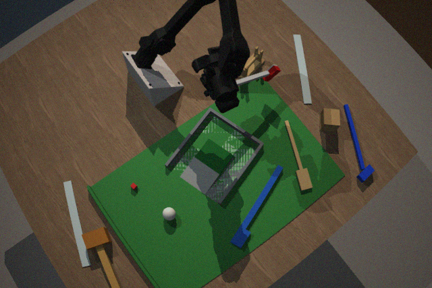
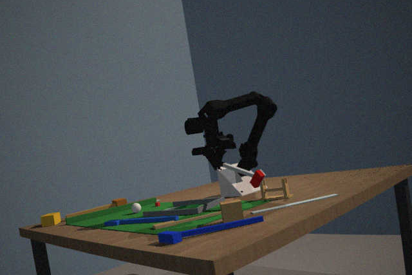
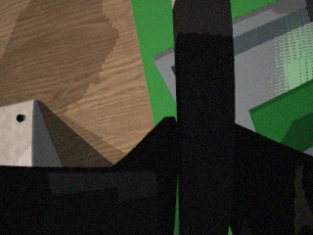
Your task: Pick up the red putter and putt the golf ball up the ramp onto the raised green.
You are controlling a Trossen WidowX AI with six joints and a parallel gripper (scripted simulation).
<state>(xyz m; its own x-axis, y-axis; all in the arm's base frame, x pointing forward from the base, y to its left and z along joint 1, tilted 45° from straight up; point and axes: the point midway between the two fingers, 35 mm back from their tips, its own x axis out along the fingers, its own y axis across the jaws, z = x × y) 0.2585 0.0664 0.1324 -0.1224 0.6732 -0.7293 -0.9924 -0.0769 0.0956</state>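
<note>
My gripper tip is now 35 cm to the left of the small red cube, 13 cm above it and 10 cm short of it. From my gripper tip the other things lie so: tan cube: 34 cm to the left, 23 cm ahead, 11 cm below; white golf ball: 30 cm to the right, 24 cm ahead, 11 cm below.
</note>
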